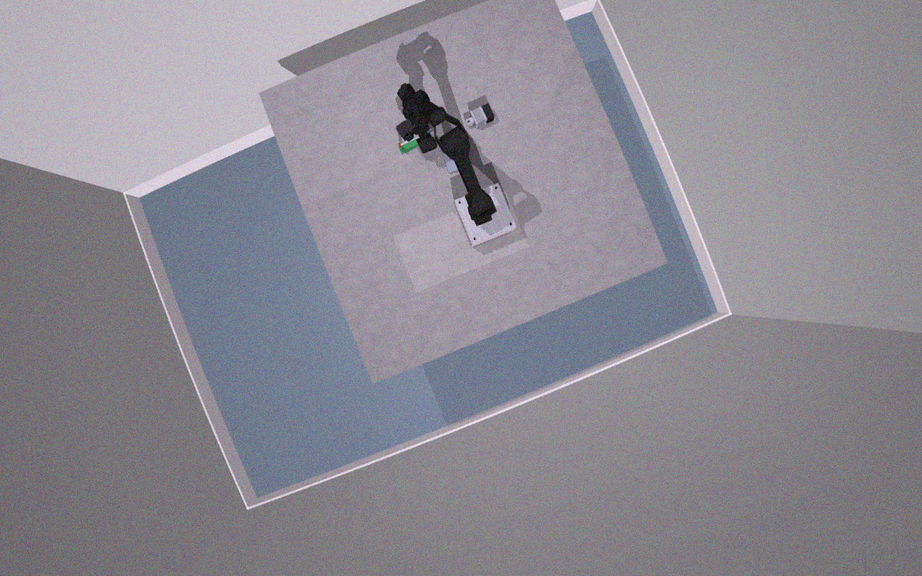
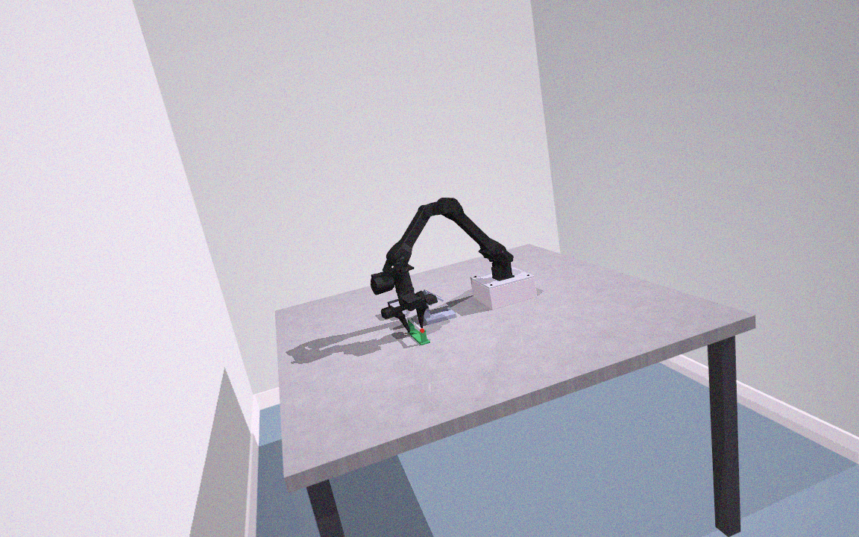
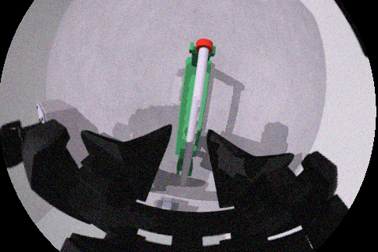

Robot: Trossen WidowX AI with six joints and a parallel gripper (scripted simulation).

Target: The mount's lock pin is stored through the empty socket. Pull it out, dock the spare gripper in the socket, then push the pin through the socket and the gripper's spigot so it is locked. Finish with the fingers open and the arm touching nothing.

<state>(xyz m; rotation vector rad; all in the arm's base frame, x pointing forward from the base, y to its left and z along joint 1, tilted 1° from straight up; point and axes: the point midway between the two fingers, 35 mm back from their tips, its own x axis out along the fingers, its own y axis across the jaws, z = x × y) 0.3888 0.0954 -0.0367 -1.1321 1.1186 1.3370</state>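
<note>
Now: the green cradle 2 cm to the left of my gripper tip. Also, from my gripper tip: grey mount (10 cm behind, 10 cm to the right, 3 cm above); then spare gripper (1 cm behind, 25 cm to the right).
</note>
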